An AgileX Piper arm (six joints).
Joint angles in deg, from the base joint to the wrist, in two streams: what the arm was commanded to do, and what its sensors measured. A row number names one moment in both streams.
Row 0, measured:
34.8, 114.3, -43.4, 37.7, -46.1, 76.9
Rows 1 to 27, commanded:
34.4, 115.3, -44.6, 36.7, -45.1, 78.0
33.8, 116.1, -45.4, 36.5, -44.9, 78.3
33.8, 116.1, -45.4, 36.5, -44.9, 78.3
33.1, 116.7, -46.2, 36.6, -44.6, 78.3
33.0, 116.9, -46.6, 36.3, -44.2, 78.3
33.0, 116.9, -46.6, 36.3, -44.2, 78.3
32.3, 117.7, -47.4, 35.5, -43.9, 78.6
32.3, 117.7, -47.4, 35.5, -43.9, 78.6
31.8, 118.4, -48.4, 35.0, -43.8, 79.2
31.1, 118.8, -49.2, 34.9, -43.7, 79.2
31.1, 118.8, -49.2, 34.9, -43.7, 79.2
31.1, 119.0, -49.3, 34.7, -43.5, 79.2
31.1, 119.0, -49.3, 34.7, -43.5, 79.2
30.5, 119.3, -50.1, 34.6, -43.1, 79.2
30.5, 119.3, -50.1, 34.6, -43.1, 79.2
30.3, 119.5, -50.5, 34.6, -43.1, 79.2
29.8, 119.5, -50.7, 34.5, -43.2, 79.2
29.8, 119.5, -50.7, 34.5, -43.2, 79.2
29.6, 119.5, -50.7, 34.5, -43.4, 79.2
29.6, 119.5, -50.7, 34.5, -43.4, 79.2
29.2, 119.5, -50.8, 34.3, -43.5, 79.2
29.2, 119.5, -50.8, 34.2, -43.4, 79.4
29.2, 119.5, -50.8, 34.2, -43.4, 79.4
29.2, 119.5, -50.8, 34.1, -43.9, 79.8
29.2, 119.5, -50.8, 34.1, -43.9, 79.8
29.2, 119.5, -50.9, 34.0, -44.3, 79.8
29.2, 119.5, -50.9, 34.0, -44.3, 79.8
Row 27, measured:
29.7, 119.6, -50.1, 35.0, -42.5, 79.4
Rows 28 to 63, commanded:
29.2, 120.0, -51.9, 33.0, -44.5, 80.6
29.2, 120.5, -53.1, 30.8, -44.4, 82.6
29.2, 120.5, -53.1, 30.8, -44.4, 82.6
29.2, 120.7, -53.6, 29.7, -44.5, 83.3
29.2, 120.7, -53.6, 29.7, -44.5, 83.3
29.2, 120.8, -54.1, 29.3, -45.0, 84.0
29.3, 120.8, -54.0, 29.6, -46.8, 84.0
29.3, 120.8, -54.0, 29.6, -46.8, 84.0
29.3, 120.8, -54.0, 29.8, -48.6, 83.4
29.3, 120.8, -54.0, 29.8, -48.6, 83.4
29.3, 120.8, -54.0, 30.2, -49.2, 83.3
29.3, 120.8, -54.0, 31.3, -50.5, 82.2
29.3, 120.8, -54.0, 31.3, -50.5, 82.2
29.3, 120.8, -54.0, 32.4, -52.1, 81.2
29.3, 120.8, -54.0, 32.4, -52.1, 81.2
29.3, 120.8, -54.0, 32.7, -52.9, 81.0
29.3, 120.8, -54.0, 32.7, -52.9, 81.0
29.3, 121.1, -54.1, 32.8, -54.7, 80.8
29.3, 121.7, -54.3, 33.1, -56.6, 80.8
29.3, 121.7, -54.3, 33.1, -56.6, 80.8
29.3, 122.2, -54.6, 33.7, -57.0, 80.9
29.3, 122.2, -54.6, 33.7, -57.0, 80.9
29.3, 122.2, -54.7, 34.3, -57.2, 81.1
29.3, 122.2, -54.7, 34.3, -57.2, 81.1
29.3, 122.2, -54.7, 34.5, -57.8, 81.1
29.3, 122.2, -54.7, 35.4, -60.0, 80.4
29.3, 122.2, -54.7, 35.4, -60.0, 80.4
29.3, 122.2, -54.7, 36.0, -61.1, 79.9
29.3, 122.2, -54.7, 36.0, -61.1, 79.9
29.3, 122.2, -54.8, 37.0, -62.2, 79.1
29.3, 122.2, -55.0, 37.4, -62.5, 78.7
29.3, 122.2, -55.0, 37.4, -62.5, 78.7
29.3, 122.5, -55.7, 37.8, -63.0, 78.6
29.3, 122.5, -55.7, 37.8, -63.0, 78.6
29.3, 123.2, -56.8, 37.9, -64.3, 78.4
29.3, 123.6, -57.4, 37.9, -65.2, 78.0
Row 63, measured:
31.2, 123.6, -52.9, 37.4, -49.0, 79.8
